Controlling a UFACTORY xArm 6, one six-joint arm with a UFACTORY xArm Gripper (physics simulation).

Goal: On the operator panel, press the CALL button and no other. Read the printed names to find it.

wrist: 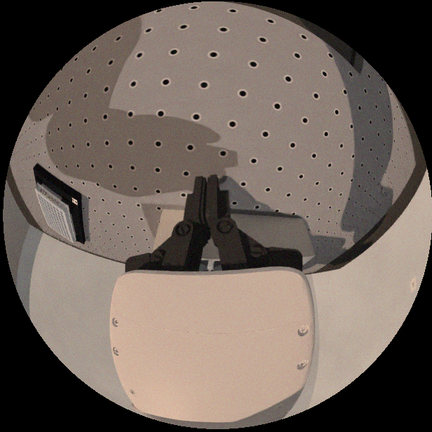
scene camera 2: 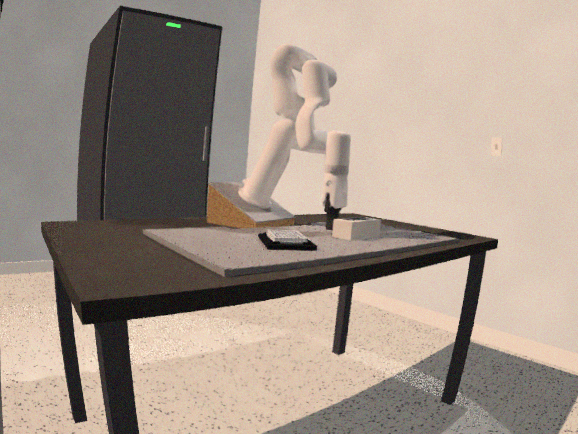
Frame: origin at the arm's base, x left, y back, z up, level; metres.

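Where they show: gripper, between the fingertips: [scene camera 2: 331, 229]; arm's base, origin of its link: [scene camera 2: 254, 199].
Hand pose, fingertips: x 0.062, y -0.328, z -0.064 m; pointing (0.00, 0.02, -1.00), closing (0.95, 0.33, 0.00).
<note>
Things, the pixels of their centre, and the offset from my fingertips. Level surfaces: height alone.
- operator panel, middle of its body: [scene camera 2: 357, 227] dx +0.043, dy -0.071, dz +0.017 m
- black base, middle of its body: [scene camera 2: 286, 240] dx -0.251, dy -0.079, dz -0.002 m
- grey perforated board, height of its surface: dz -0.011 m
- dark table, height of its surface: dz -0.024 m
The operator panel [scene camera 2: 354, 230] [wrist: 282, 232] is a pale box on the perforated board. Its side walls show; its button names and the CALL button cannot be read or made out in either view. My gripper [scene camera 2: 330, 227] [wrist: 209, 188] is shut with nothing between the fingers and points down. In the scene view its fingertips are low, close to the board, at the left rear of the panel. In the wrist view the black fingers cover part of the panel. Whether they touch it cannot be told.
A white plate with a grid of small wells [scene camera 2: 286, 235] [wrist: 55, 215] lies on a black base [scene camera 2: 295, 246] [wrist: 81, 227], left of the panel. The grey perforated board [scene camera 2: 210, 250] [wrist: 215, 70] lies on the dark table [scene camera 2: 100, 270]. A black cabinet [scene camera 2: 160, 115] stands behind.
</note>
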